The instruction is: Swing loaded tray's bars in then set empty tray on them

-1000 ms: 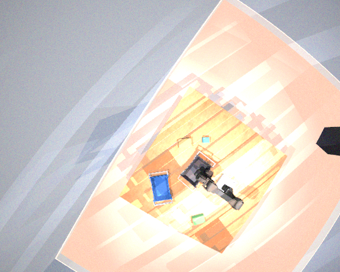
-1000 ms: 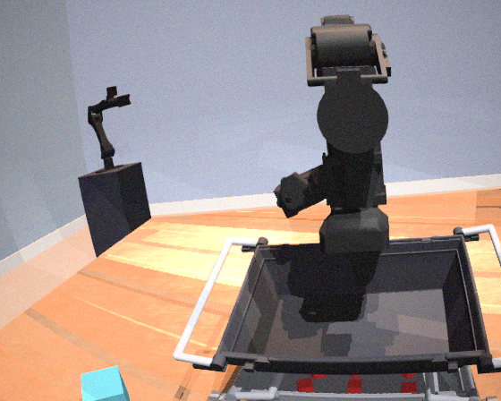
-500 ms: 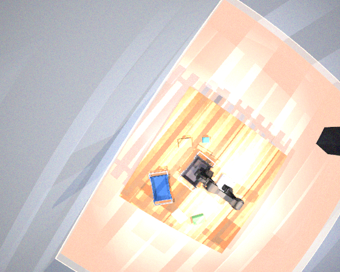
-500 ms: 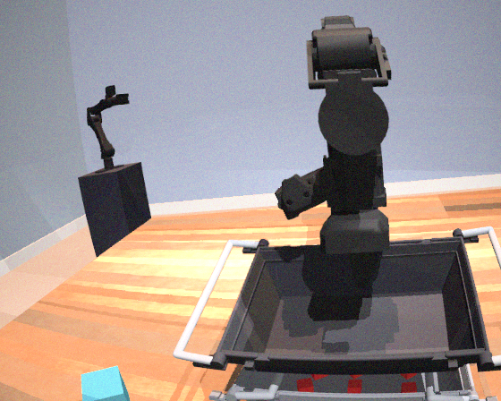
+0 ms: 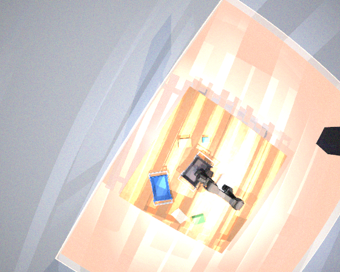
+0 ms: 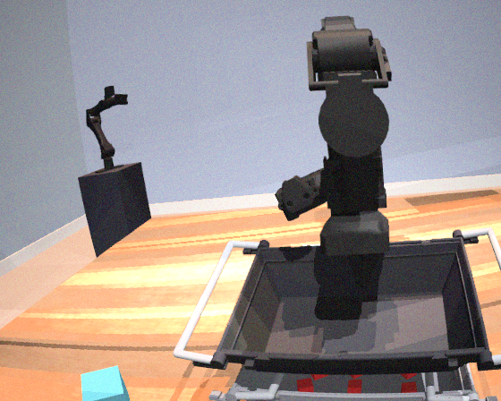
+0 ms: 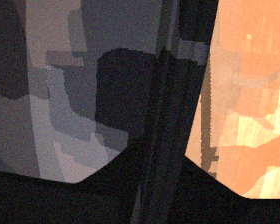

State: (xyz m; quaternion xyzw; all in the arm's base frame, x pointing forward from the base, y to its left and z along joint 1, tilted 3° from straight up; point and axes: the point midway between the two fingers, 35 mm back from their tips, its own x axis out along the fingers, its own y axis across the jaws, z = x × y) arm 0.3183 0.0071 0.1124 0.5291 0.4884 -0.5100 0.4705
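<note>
Right now my gripper tip is 7 cm short of the dark tray, 1 cm to the left of it and 1 cm below it. Round my gripper tip: cyan cube: 13 cm ahead, 29 cm to the right, 9 cm below; tan block: 28 cm ahead, 16 cm to the right, 8 cm below; green block: 28 cm behind, 41 cm to the left, 9 cm below.
</note>
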